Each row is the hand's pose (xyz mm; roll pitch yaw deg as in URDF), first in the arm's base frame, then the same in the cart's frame.
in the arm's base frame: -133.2 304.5 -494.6 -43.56 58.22 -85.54
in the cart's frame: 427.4 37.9 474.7 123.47 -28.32 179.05
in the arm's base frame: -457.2 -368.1 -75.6 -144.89 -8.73 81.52
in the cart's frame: 43.0 -148.8 -267.1 40.39 -22.07 2.13
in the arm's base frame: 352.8 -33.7 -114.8 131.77 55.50 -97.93
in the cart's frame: 356.2 602.2 60.7 -53.92 -24.55 -173.99
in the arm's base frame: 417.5 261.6 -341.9 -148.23 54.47 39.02
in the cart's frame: 498.7 603.0 410.9 -31.38 -71.53 103.21
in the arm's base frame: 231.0 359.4 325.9 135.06 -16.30 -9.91
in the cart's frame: 910.9 479.9 -141.6 -76.35 9.81 86.92
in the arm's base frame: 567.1 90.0 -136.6 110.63 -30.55 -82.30
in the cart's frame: 463.5 795.0 174.6 -93.60 56.85 149.27
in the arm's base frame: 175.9 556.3 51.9 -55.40 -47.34 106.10
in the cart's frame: 938.3 370.1 181.0 142.56 19.73 -11.54
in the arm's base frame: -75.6 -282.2 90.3 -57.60 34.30 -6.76
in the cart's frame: 222.4 234.5 -305.7 84.34 -34.40 113.07
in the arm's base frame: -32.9 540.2 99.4 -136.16 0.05 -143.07
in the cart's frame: 936.8 171.6 99.1 63.07 25.05 -128.34
